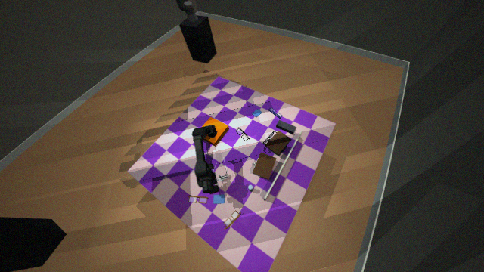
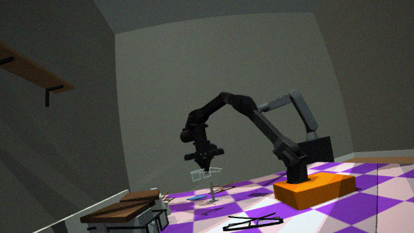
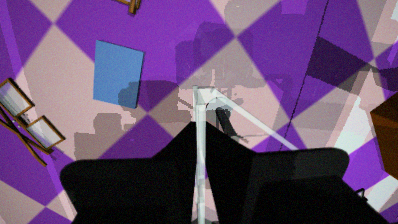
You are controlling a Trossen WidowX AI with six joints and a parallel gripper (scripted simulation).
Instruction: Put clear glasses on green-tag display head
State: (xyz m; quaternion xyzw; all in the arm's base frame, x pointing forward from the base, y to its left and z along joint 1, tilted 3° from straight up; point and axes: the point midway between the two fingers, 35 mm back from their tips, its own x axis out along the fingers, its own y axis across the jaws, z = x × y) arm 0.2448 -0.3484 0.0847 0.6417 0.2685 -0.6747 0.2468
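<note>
Now: gripper tip 10 cm above the round foot and 5 cm to the right of it. The rest, counted from my gripper tip: black case: 67 cm to the left, 31 cm ahead, 10 cm below.
</note>
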